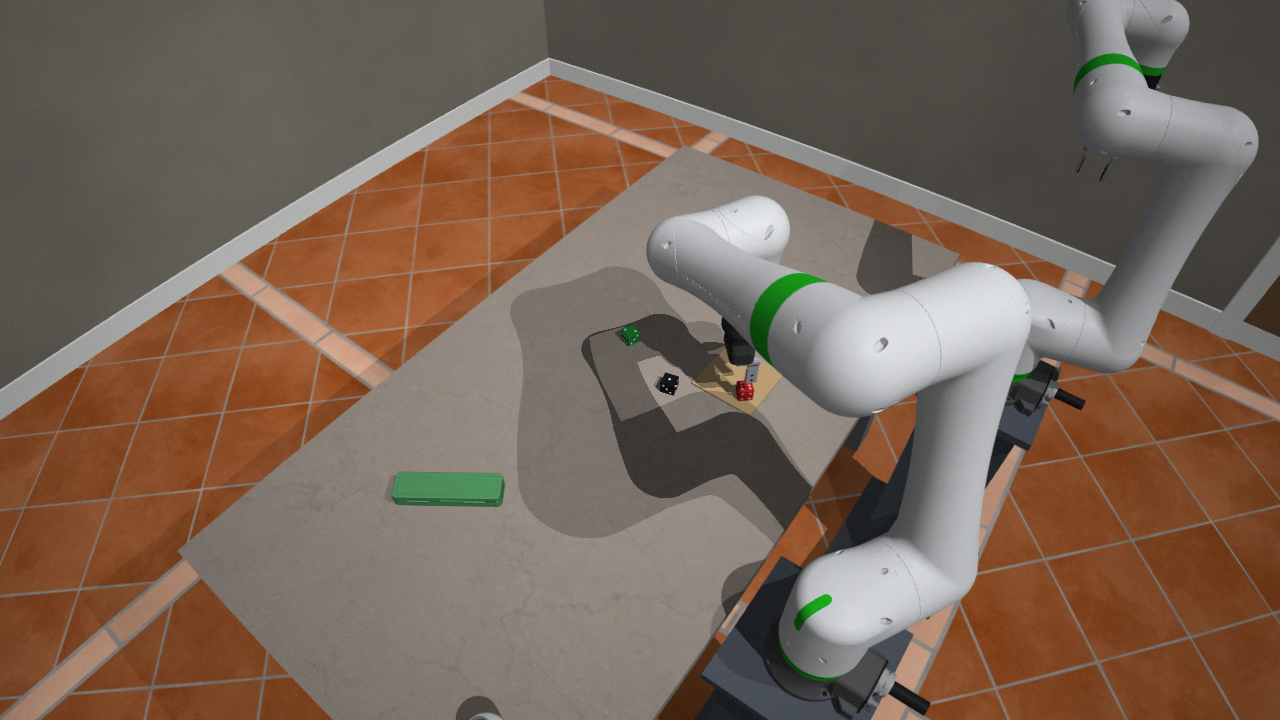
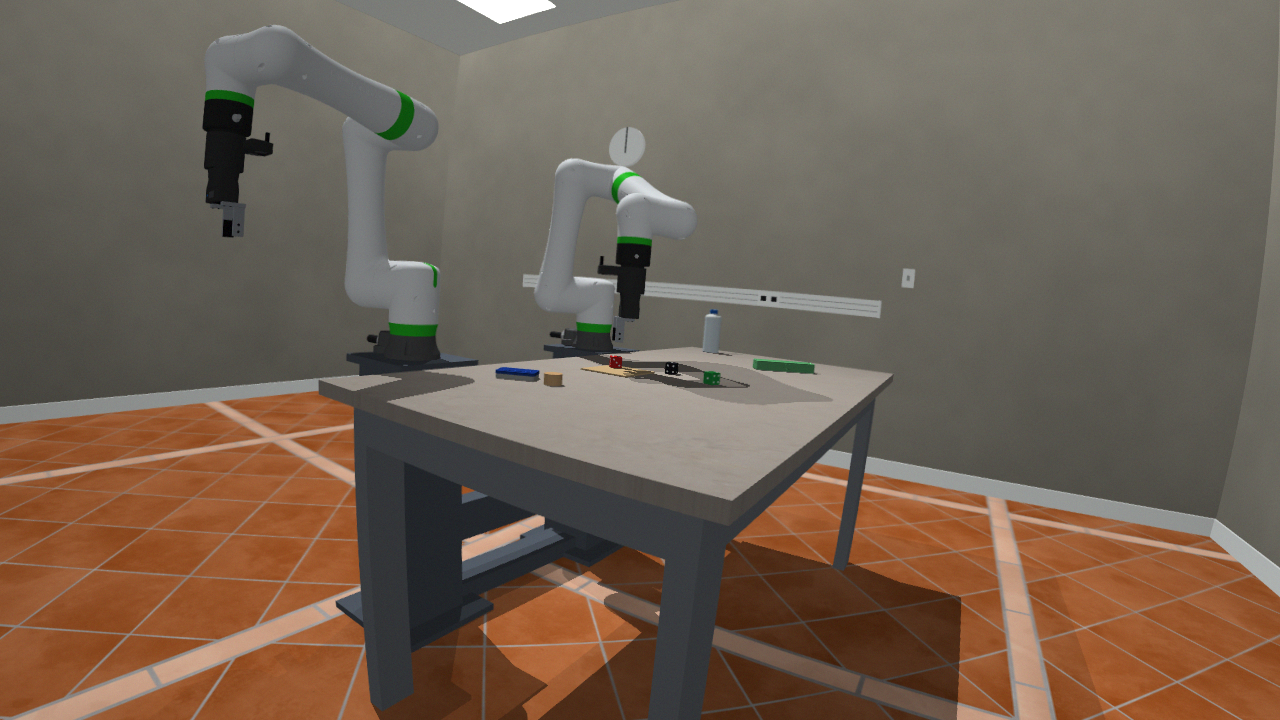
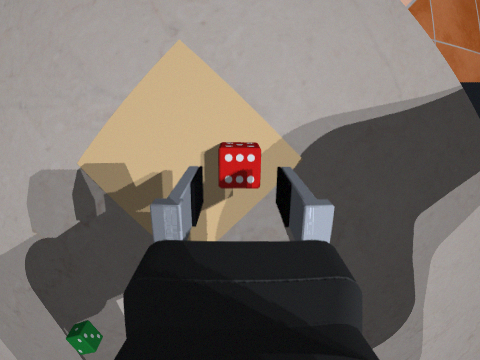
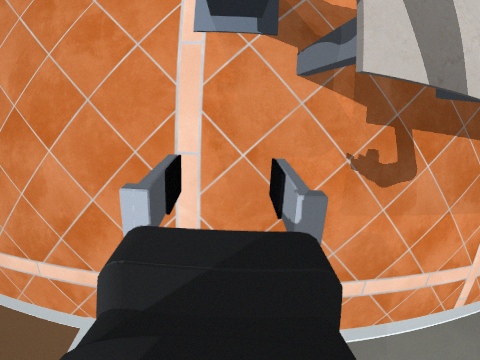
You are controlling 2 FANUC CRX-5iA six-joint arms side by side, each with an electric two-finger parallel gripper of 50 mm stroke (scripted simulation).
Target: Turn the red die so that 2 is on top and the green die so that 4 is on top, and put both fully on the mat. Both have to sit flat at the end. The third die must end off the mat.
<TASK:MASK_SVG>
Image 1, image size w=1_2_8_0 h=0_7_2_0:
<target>left gripper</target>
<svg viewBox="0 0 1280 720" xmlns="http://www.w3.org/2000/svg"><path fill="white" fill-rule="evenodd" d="M722 317L721 325L724 331L724 343L729 362L732 365L736 365L736 367L747 366L745 383L756 383L759 365L761 364L760 357L754 359L754 348Z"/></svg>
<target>tan mat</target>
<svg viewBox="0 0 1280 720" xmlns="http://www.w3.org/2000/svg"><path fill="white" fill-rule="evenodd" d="M725 347L692 384L750 417L783 376L771 365L761 360L757 382L753 383L753 399L738 401L736 384L737 381L745 380L747 366L736 367L736 365L732 365L729 362Z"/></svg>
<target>green box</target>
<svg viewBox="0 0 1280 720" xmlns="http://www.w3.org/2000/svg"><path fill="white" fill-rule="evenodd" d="M391 493L397 505L499 507L503 503L505 483L500 473L399 472L395 477Z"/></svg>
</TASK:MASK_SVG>
